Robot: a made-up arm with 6 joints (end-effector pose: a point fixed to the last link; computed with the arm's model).
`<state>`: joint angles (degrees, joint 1 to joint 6).
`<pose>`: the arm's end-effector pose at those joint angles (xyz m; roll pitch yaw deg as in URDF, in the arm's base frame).
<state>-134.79 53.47 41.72 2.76 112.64 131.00</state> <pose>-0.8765 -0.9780 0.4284 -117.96 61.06 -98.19</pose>
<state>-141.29 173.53 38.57 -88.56 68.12 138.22</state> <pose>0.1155 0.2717 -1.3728 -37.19 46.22 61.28</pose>
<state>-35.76 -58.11 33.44 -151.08 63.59 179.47</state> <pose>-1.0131 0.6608 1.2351 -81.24 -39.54 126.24</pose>
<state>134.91 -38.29 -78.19 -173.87 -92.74 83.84</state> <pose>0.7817 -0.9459 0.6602 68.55 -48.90 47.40</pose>
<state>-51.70 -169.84 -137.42 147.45 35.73 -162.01</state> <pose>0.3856 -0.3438 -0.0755 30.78 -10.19 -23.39</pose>
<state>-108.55 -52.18 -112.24 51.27 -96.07 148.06</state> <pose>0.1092 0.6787 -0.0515 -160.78 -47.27 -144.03</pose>
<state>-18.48 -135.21 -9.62 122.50 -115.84 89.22</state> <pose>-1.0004 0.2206 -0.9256 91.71 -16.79 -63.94</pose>
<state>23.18 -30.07 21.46 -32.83 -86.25 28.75</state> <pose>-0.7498 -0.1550 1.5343 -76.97 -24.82 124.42</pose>
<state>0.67 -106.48 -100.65 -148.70 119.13 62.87</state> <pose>-0.3683 -0.0229 -0.5639 2.70 -14.40 -92.90</pose>
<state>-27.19 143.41 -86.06 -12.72 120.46 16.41</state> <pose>0.9940 -0.5351 -0.3471 -133.63 46.72 103.92</pose>
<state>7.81 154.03 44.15 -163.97 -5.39 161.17</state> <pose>0.0933 0.0641 -1.4928 -131.31 15.48 163.97</pose>
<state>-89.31 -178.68 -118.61 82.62 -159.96 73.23</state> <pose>-0.0300 -0.4646 -0.4785 -110.36 -23.14 86.03</pose>
